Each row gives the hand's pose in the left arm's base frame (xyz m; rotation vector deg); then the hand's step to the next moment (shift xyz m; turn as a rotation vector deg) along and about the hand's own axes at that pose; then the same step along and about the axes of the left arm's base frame.
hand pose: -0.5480 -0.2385 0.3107 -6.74 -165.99 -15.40
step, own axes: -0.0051 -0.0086 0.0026 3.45 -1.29 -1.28
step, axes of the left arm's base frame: 0.0035 -0.0082 -0.0052 -3.20 -1.31 1.81
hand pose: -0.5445 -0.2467 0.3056 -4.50 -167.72 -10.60
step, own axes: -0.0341 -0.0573 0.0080 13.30 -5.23 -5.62
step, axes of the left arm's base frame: 0.0279 -0.0571 -0.0217 -12.20 -5.38 7.61
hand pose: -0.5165 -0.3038 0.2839 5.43 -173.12 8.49
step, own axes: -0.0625 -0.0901 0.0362 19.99 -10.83 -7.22
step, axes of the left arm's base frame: 0.0641 -0.0896 -0.0347 -18.28 -11.16 10.50
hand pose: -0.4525 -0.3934 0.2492 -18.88 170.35 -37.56
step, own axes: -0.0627 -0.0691 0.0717 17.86 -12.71 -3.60
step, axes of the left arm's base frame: 0.0831 -0.0762 -0.0337 -15.40 -13.82 8.09
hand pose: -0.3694 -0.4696 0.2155 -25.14 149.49 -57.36
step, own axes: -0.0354 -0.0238 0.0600 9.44 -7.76 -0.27
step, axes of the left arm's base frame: 0.0595 -0.0385 -0.0199 -7.32 -9.00 3.84
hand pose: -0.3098 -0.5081 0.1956 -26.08 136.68 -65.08
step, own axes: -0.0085 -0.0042 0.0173 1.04 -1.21 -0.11
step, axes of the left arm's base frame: 0.0168 -0.0096 -0.0041 -0.81 -1.16 0.75
